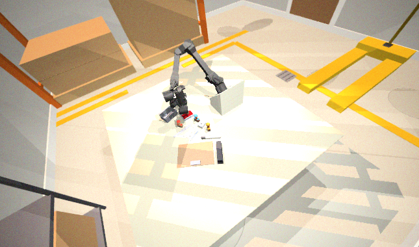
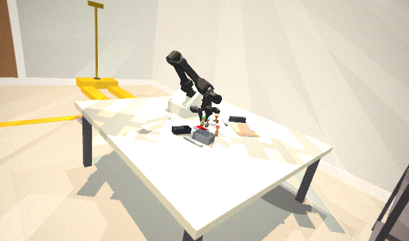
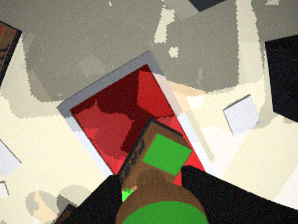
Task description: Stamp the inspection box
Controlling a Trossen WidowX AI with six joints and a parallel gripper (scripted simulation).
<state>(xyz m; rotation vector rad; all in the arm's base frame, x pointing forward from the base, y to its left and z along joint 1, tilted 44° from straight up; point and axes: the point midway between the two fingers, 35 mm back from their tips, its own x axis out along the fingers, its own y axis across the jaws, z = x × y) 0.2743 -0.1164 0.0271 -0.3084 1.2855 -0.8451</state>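
Right now the red ink pad is 50 mm below my gripper tip. From my gripper tip the other things lie so: blue stamp 80 mm to the left, 40 mm below, 40 mm behind; then red stamp 90 mm ahead, 50 mm to the left, 40 mm below; then green stamp right at my gripper tip.
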